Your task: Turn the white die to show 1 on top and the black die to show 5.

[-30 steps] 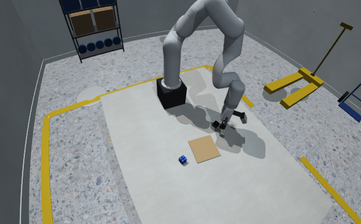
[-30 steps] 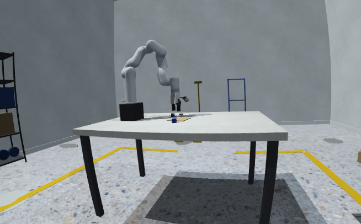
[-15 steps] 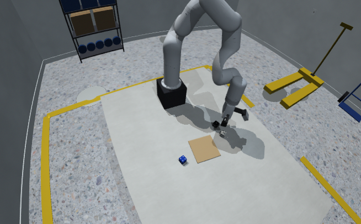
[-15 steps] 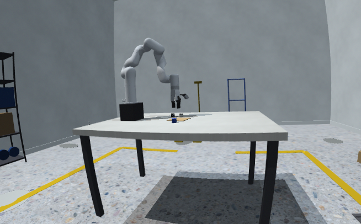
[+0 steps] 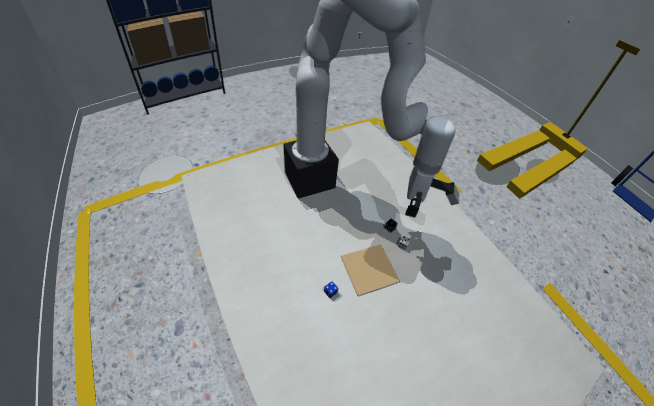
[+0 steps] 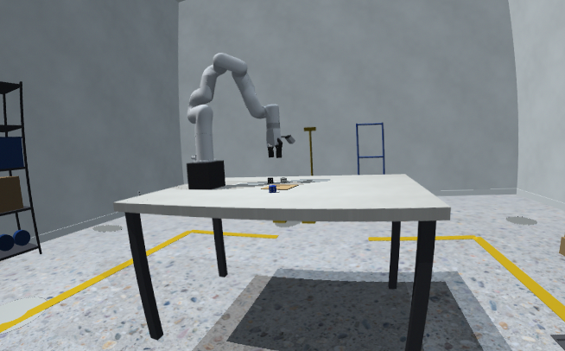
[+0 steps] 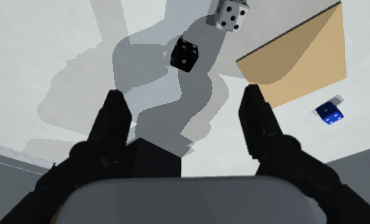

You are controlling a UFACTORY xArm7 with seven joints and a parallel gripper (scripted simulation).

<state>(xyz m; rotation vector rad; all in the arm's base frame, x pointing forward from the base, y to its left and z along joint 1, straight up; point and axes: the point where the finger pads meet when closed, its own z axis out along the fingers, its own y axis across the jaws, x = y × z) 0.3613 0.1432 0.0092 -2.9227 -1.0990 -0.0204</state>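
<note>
Now: the white die 5 cm ahead of my hand, 3 cm to the right of it and 14 cm below it. The rest, counted from my hand: black die: 3 cm behind, 2 cm to the right, 14 cm below; then blue die: 6 cm ahead, 32 cm to the right, 14 cm below; then tan mat: 6 cm ahead, 18 cm to the right, 15 cm below.
</note>
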